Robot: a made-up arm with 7 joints. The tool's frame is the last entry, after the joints.
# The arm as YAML. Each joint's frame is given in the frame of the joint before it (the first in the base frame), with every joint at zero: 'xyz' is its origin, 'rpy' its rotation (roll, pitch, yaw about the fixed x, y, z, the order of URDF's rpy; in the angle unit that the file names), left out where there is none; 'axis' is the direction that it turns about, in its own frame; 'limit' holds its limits. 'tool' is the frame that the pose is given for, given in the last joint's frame.
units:
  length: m
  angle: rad
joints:
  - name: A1
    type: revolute
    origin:
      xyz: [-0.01, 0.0, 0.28]
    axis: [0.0, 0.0, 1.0]
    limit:
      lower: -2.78
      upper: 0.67
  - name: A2
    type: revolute
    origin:
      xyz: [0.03, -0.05, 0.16]
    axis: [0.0, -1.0, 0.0]
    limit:
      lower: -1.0
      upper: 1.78
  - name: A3
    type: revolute
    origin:
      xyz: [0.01, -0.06, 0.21]
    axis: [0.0, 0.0, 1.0]
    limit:
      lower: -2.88
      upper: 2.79
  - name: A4
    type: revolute
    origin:
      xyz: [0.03, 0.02, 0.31]
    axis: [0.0, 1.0, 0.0]
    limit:
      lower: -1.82
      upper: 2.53
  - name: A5
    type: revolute
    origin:
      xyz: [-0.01, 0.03, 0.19]
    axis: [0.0, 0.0, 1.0]
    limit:
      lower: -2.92
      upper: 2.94
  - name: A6
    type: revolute
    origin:
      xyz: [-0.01, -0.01, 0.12]
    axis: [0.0, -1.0, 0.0]
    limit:
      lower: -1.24
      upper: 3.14
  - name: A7
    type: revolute
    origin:
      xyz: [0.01, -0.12, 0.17]
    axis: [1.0, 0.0, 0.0]
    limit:
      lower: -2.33
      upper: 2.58
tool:
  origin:
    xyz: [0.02, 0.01, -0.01]
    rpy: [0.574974, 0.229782, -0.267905]
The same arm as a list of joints. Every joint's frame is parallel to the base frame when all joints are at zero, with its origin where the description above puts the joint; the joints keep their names.
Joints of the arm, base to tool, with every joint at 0 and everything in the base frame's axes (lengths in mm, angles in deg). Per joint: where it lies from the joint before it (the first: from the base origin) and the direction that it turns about. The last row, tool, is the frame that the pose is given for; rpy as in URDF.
A1: axis 0 0 1 xyz -10.0 0.0 280.0
A2: axis 0 -1 0 xyz 30.0 -50.0 160.0
A3: axis 0 0 1 xyz 10.0 -60.0 210.0
A4: axis 0 1 0 xyz 30.0 20.0 310.0
A5: axis 0 0 1 xyz -10.0 30.0 190.0
A6: axis 0 -1 0 xyz -10.0 -10.0 120.0
A7: axis 1 0 0 xyz 10.0 -120.0 170.0
tool: xyz 20.0 10.0 -10.0 rpy 32.94 13.17 -15.35
Joint limits (deg, base to tool): -159.28..38.39 -57.30..101.99 -165.01..159.86 -104.28..144.96 -167.30..168.45 -71.05..179.91 -133.50..147.82

